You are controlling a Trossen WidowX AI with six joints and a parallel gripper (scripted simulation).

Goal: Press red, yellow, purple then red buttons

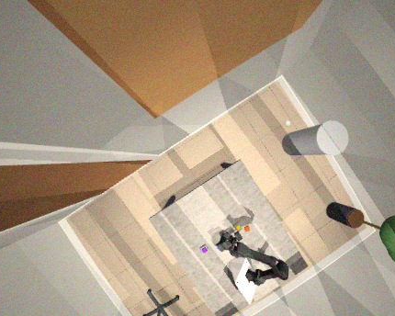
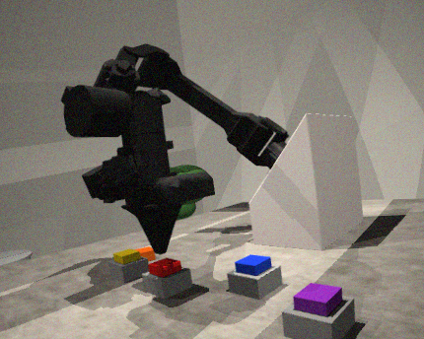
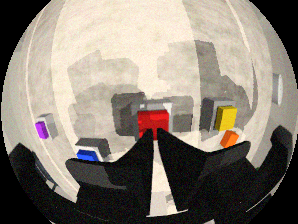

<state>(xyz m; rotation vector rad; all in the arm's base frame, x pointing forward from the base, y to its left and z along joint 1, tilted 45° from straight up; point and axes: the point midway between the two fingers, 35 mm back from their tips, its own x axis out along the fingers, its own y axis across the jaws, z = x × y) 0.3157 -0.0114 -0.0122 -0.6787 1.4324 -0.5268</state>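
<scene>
Now: the red button 2 cm below my gripper tip. The rest, counted from my gripper tip: purple button 22 cm to the left, 3 cm behind, 2 cm below; yellow button 11 cm to the right, 2 cm below, 1 cm ahead; blue button 10 cm to the left, 7 cm behind, 2 cm below.
</scene>
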